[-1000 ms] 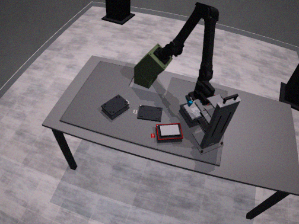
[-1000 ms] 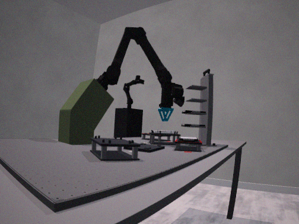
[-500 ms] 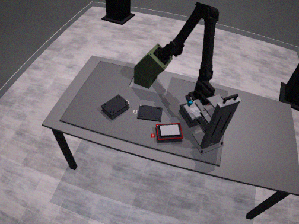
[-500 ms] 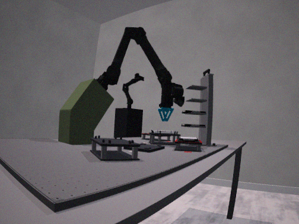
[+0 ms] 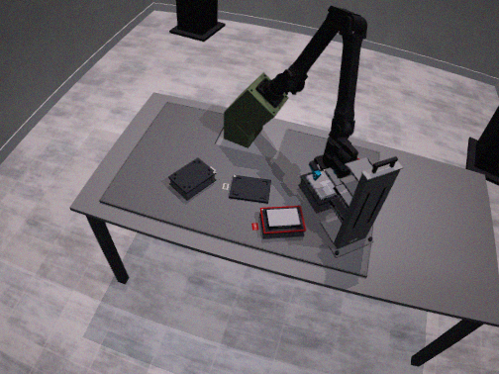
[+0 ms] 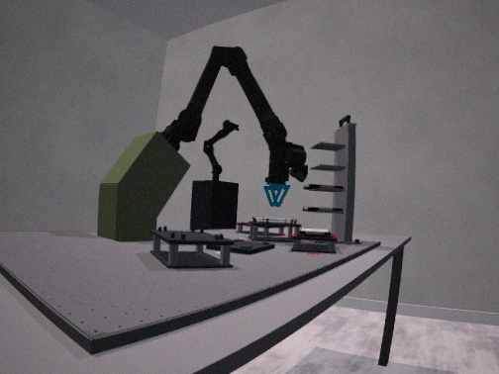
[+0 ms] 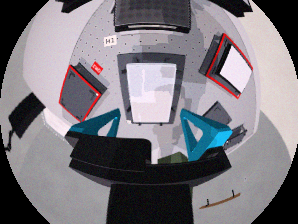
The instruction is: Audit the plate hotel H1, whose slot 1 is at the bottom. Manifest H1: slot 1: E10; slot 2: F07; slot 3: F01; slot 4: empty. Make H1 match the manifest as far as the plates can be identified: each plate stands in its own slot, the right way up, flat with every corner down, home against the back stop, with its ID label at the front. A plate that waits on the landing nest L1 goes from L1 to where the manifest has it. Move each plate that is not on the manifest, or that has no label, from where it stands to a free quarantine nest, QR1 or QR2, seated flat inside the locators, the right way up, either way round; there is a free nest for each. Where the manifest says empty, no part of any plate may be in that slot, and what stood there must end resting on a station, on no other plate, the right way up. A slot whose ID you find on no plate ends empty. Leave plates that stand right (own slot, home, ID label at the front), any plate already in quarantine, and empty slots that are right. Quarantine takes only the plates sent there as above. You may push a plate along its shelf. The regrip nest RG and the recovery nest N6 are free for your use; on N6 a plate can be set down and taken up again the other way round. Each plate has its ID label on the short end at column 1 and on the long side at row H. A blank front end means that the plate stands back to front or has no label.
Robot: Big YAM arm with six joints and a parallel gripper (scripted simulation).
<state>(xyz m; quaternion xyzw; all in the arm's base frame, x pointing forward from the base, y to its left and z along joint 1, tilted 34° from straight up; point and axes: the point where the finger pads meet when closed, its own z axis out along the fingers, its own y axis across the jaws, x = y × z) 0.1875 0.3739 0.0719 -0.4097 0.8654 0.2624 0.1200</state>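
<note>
Right now my hand is 6 cm above the white-topped plate. Also, from my hand: plate hotel H1: 16 cm ahead, 19 cm to the left, 8 cm above; red-framed nest: 18 cm behind, 13 cm to the left, 9 cm below.
</note>
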